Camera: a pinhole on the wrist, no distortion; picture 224 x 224 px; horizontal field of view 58.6 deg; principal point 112.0 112.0 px. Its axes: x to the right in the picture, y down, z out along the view. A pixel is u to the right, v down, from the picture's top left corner.
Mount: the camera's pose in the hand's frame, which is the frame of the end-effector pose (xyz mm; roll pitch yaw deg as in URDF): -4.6 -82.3 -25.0 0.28 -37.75 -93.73
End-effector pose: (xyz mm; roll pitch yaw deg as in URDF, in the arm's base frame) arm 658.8 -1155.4 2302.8 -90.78 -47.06 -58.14
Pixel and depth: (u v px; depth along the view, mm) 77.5 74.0 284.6
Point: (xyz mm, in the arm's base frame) 837.4 -1124.7 2176.2
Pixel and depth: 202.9 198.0 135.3
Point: 761.7 -1092.4 2377.4
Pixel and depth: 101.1 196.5 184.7
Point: 798.8 -1163.3 2337.7
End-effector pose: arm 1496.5 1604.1 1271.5 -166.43 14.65 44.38
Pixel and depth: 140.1 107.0 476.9
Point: 1460.7 1484.6 867.0
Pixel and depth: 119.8 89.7 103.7
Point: 1453.9 1611.0 1223.7
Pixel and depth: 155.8 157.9 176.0
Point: 1472.3 1636.2 1133.4
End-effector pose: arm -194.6 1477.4 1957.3 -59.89 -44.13 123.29
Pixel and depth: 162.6 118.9 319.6
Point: -383.6 1283.8 2036.4
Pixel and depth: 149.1 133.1 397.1
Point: -465.6 1272.2 2048.9
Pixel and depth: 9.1 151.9 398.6
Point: -560.2 1483.5 1888.0
